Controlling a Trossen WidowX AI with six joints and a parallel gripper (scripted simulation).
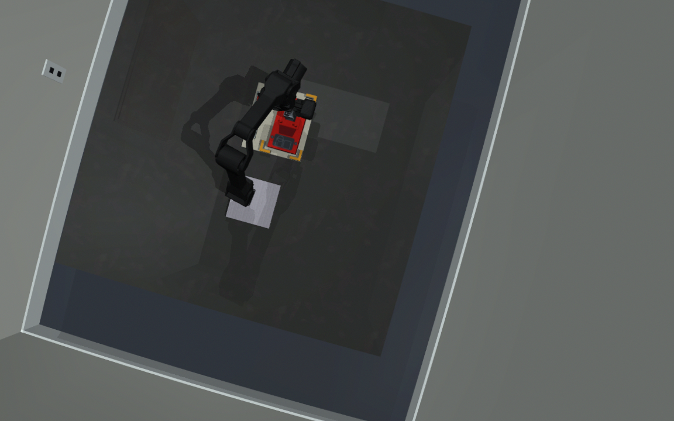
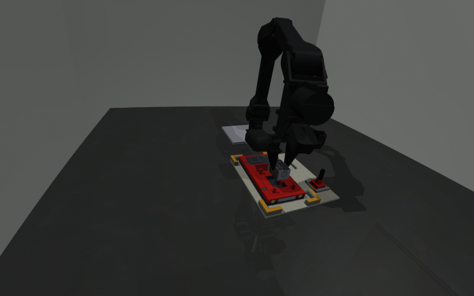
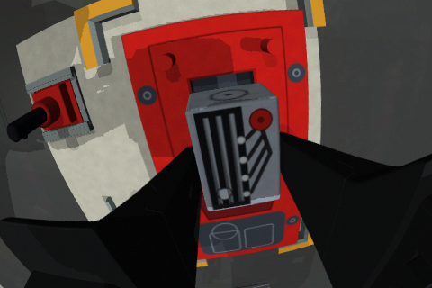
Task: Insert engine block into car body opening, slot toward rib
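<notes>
The grey engine block lies 1 cm below my gripper tip.
</notes>
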